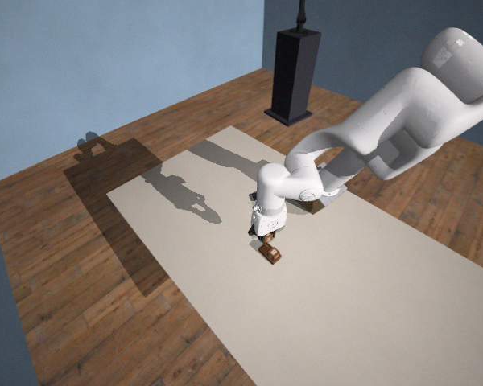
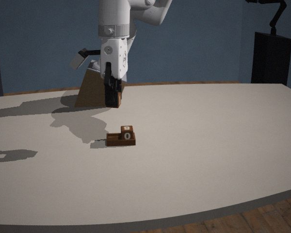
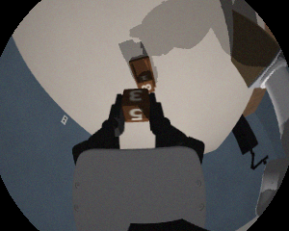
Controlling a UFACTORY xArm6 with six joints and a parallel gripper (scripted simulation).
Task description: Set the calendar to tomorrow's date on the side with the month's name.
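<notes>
Now: the brown cube 110 mm below my hand, 30 mm to the left of it and 10 mm behind it. From my hand the other things lie so: brown calendar tray (130 mm below, 10 mm to the left, 10 mm behind); brown digit cube (10 mm below).
</notes>
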